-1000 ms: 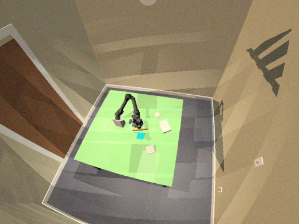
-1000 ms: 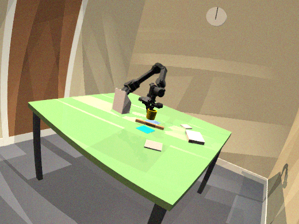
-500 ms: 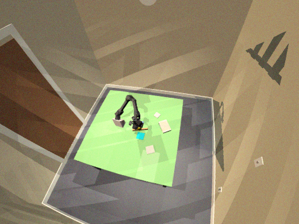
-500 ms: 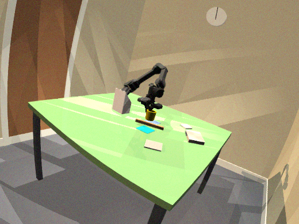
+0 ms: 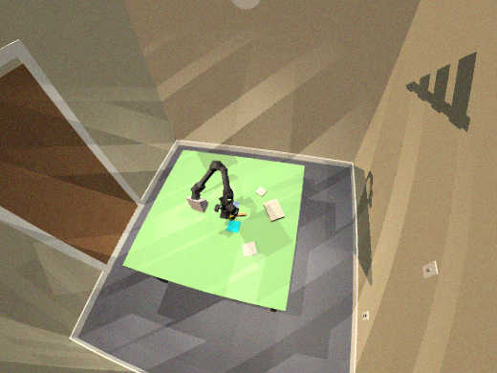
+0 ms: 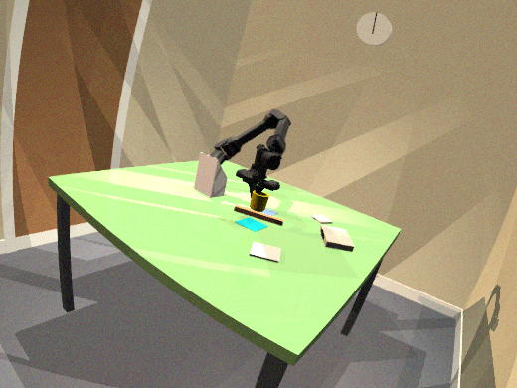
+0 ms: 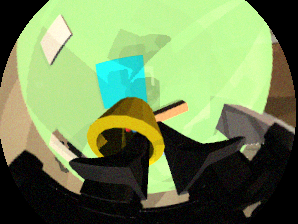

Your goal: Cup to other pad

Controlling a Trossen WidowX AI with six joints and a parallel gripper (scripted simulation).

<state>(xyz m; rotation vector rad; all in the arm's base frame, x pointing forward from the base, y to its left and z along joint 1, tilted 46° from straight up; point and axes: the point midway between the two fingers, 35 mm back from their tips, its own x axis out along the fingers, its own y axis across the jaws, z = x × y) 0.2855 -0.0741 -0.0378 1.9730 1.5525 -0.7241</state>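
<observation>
Right now the cyan pad is 9 cm below my gripper tip, 6 cm to the right of it and 5 cm ahead of it. From my gripper tip the other things lie so: orange bar: 8 cm below, 4 cm to the left, 3 cm ahead; then yellow cup: 2 cm ahead.
</observation>
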